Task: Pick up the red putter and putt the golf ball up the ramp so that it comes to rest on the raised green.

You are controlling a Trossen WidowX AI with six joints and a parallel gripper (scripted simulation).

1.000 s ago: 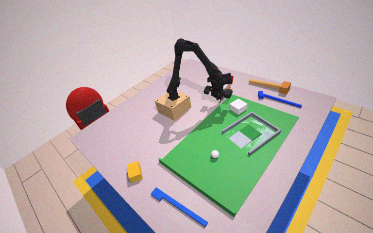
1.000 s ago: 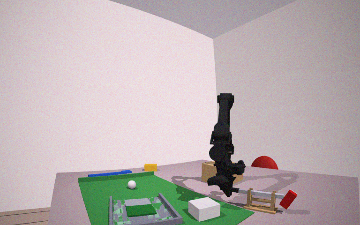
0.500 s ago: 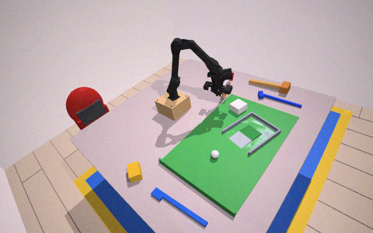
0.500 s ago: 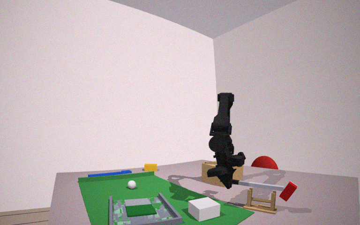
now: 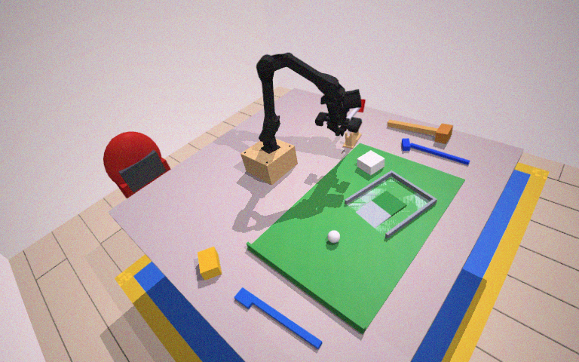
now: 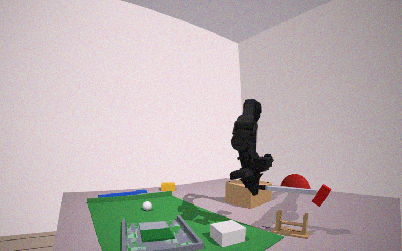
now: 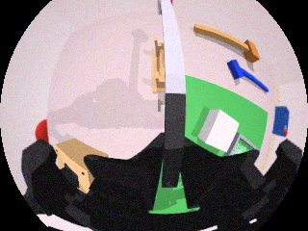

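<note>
The red putter lies 110 mm to the left of my gripper tip, 40 mm behind it and 30 mm above it. Also, from my gripper tip: green mat: 280 mm ahead, 200 mm to the right, 120 mm below; white cube: 140 mm ahead, 100 mm below, 30 mm to the left; blue putter: 280 mm ahead, 260 mm to the left, 110 mm below.
</note>
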